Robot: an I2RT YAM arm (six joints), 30 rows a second.
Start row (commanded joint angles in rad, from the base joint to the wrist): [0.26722, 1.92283, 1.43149, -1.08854, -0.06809, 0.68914]
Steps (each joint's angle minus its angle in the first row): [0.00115, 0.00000, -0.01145, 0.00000, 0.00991, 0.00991]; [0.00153, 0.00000, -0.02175, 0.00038, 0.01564, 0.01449]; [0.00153, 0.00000, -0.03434, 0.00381, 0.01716, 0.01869]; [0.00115, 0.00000, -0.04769, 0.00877, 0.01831, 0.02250]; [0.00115, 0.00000, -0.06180, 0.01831, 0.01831, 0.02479]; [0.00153, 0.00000, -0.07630, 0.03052, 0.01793, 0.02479]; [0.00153, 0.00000, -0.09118, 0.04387, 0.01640, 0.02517]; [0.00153, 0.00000, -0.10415, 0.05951, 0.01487, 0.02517]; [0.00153, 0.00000, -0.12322, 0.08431, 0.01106, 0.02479]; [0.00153, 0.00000, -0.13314, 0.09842, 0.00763, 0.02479]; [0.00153, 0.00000, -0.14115, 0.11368, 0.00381, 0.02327]
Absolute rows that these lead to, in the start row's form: [0.26837, 1.92283, 1.42004, -1.08854, -0.05818, 0.69905]; [0.26875, 1.92283, 1.40974, -1.08816, -0.05245, 0.70363]; [0.26875, 1.92283, 1.39715, -1.08473, -0.05093, 0.70783]; [0.26837, 1.92283, 1.38380, -1.07977, -0.04978, 0.71164]; [0.26837, 1.92283, 1.36969, -1.07023, -0.04978, 0.71393]; [0.26875, 1.92283, 1.35519, -1.05802, -0.05016, 0.71393]; [0.26875, 1.92283, 1.34031, -1.04467, -0.05169, 0.71431]; [0.26875, 1.92283, 1.32734, -1.02903, -0.05322, 0.71431]; [0.26875, 1.92283, 1.30827, -1.00423, -0.05703, 0.71393]; [0.26875, 1.92283, 1.29835, -0.99012, -0.06046, 0.71393]; [0.26875, 1.92283, 1.29034, -0.97486, -0.06428, 0.71241]
